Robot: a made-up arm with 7 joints. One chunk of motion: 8 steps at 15 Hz.
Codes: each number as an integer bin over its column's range. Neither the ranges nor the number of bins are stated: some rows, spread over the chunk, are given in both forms.
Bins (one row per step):
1: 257 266 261 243 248 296
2: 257 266 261 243 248 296
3: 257 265 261 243 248 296
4: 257 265 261 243 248 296
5: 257 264 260 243 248 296
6: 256 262 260 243 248 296
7: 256 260 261 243 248 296
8: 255 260 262 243 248 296
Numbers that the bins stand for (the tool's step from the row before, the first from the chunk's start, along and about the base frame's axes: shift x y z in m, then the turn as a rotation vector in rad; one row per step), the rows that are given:
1: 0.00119 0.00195 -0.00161 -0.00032 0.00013 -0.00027
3: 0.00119 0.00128 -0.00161 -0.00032 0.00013 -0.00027
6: 0.00040 -0.00070 -0.00232 -0.00032 0.00013 -0.00027
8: -0.00040 -0.00202 -0.00091 -0.00032 0.00013 -0.00027
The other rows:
2: 0.00119 0.00195 -0.00161 -0.00032 0.00013 -0.00027
4: 0.00119 0.00128 -0.00161 -0.00032 0.00013 -0.00027
5: 0.00119 0.00062 -0.00232 -0.00032 0.00013 -0.00027
7: 0.00040 -0.00202 -0.00161 -0.00032 0.00013 -0.00027

